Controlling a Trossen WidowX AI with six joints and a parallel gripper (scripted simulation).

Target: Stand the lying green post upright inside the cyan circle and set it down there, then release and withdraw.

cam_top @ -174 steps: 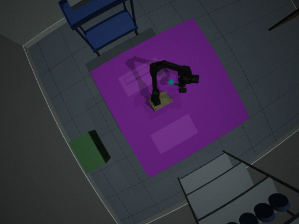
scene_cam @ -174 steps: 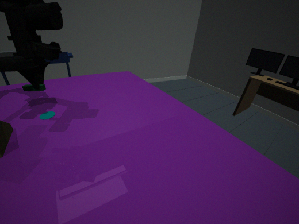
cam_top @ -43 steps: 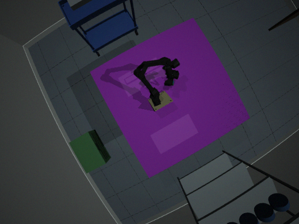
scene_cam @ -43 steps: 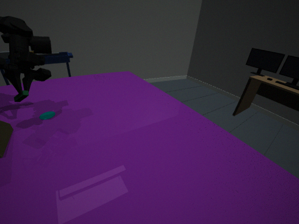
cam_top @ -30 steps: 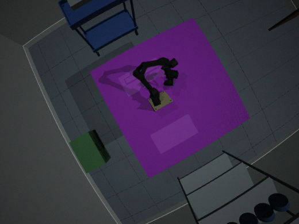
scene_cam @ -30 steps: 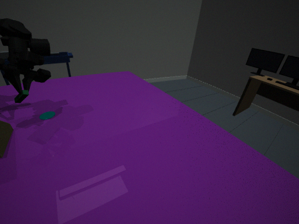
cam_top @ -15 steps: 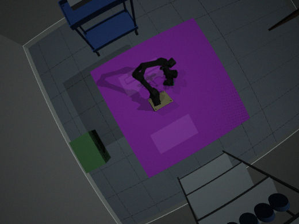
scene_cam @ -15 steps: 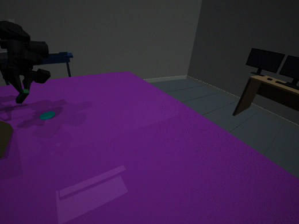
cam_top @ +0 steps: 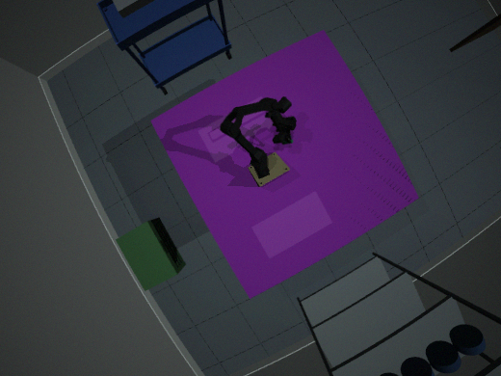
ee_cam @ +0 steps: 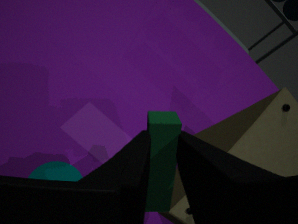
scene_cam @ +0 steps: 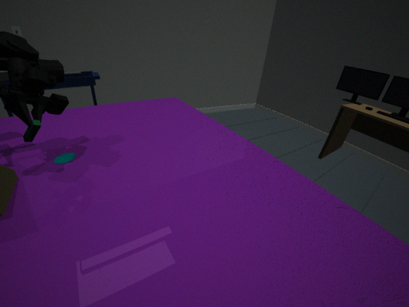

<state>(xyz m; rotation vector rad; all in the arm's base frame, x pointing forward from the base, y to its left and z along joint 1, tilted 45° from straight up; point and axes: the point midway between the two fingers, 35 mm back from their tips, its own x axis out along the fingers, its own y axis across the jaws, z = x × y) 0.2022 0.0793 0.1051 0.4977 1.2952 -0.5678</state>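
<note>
Now: the cyan circle 130 mm below my gripper tip, 50 mm to the left of it and 20 mm ahead of it. Round my gripper tip: green post (10 mm to the left, 10 mm below, 10 mm behind).
</note>
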